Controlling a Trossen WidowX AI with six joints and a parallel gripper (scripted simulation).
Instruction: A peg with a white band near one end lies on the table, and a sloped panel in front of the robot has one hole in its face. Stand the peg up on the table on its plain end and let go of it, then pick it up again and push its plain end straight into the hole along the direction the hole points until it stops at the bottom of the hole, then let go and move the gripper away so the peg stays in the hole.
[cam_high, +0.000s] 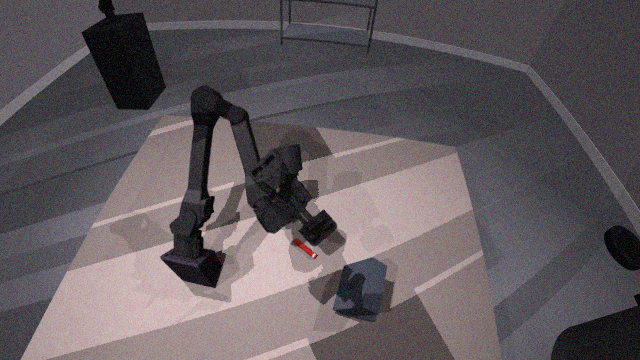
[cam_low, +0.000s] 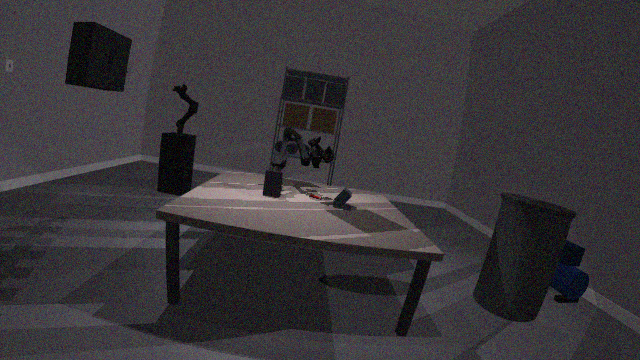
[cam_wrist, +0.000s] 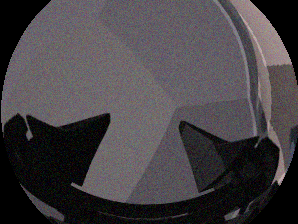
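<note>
Right now the red peg is 370 mm below my gripper tip, 100 mm to the left of it and 30 mm ahead of it. Also, from my gripper tip: sloped panel 320 mm below, 160 mm ahead, 10 mm to the right.
</note>
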